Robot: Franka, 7 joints.
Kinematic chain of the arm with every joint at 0, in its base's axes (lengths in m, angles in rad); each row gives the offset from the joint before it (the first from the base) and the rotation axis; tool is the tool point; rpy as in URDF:
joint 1: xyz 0 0 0.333 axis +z
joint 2: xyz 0 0 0 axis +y
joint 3: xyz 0 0 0.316 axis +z
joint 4: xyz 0.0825 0 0 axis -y
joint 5: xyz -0.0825 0 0.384 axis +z
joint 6: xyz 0 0 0 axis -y
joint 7: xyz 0.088 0 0 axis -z
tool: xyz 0 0 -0.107 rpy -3.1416 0 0
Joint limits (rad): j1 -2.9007..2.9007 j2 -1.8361..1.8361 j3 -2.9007..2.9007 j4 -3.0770..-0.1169 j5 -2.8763..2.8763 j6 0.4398..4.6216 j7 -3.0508..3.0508
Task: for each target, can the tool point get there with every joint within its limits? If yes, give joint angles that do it. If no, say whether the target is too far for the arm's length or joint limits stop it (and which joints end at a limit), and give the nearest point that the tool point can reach.
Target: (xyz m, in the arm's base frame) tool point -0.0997 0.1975 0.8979
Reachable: yes | joints 0.9356 -0.6972 0.4413 -1.3018 -0.0657 0.9890 1.7556
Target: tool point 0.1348 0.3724 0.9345
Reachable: yes | joints -2.0952 -1.1437 -0.5325 -0.9324 1.4151 1.0047 -0.3390
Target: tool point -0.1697 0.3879 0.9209
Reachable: yes | joints -0.3542 -0.9755 1.0242 -0.9858 2.0398 3.6874 1.5623
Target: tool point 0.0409 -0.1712 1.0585
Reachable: yes | joints -1.5873 -0.2495 0.5189 -0.8886 -1.8288 1.0157 1.0096
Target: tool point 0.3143 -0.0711 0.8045
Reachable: yes | joints -1.6477 -0.9661 0.8996 -1.8863 -1.3167 1.2268 2.0813
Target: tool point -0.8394 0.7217 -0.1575
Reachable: no: too far | nearest point -0.5947 0.5113 -0.0145 | short by 0.353 m
